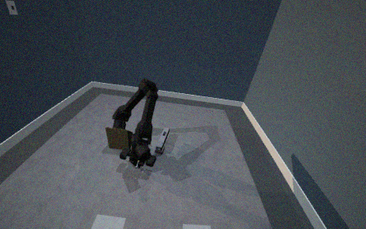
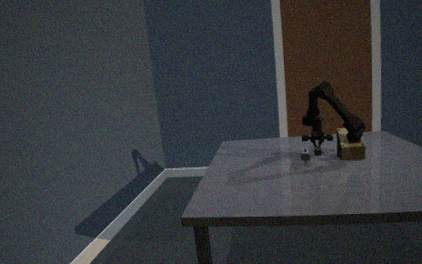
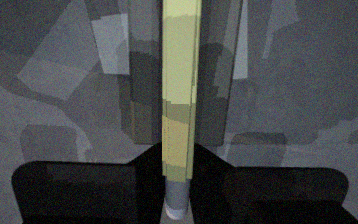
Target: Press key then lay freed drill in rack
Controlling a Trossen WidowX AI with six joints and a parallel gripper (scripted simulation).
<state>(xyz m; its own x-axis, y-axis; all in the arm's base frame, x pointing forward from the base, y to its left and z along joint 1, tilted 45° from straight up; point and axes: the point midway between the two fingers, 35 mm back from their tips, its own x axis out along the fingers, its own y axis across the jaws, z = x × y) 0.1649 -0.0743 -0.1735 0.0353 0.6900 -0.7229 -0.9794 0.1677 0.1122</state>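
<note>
My gripper tip is now 1 cm short of the drill, 4 cm to the right of it and 4 cm below it. Also, from my gripper tip: rack: 1 cm ahead, 5 cm to the left, 1 cm above.
</note>
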